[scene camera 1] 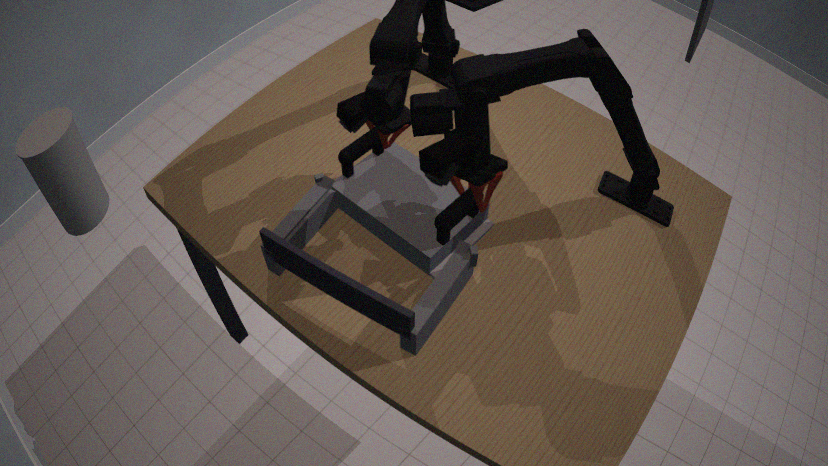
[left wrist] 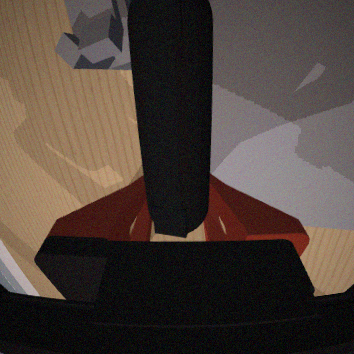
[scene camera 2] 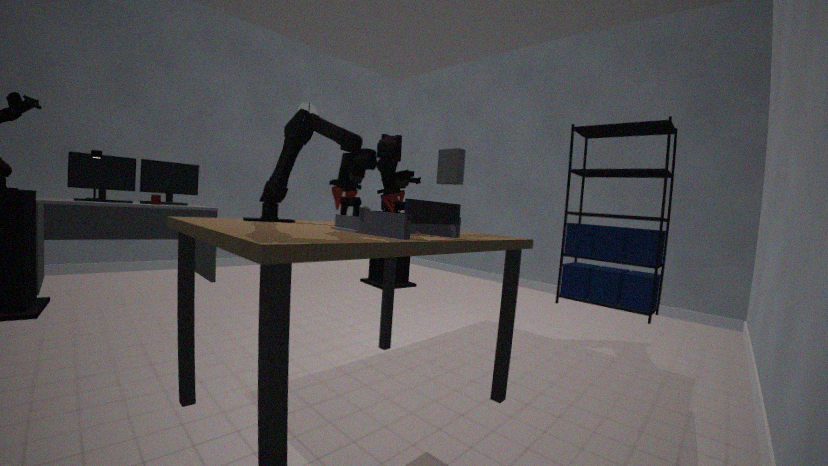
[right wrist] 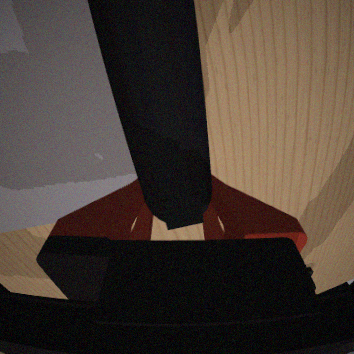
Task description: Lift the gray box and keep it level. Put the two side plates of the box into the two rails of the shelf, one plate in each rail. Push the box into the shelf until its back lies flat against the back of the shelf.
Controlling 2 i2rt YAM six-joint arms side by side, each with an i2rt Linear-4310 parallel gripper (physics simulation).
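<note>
The gray box (scene camera 1: 399, 176) (left wrist: 280, 65) (right wrist: 55, 120) looks about level; any gap under it is hard to tell. The gray shelf (scene camera 1: 443, 301) (scene camera 2: 385, 224) has two rails and a dark back board (scene camera 1: 336, 280) (scene camera 2: 433, 211). The box's leading corners are at the open rail ends; whether both side plates are in the rails is unclear. A wide gap separates box and back board. My left gripper (scene camera 1: 479, 202) (scene camera 2: 394, 205) (left wrist: 177, 178) is shut on one black handle (scene camera 1: 454, 217). My right gripper (scene camera 1: 387, 144) (scene camera 2: 345, 202) (right wrist: 176, 177) is shut on the other black handle (scene camera 1: 359, 150).
The shelf stands near an edge of the wooden table (scene camera 1: 608, 277) (scene camera 2: 254, 237). The left arm's base (scene camera 1: 635, 199) is at the right of the table. A gray cylinder (scene camera 1: 63, 173) stands off the table. A black rack (scene camera 2: 622, 171) stands by the wall.
</note>
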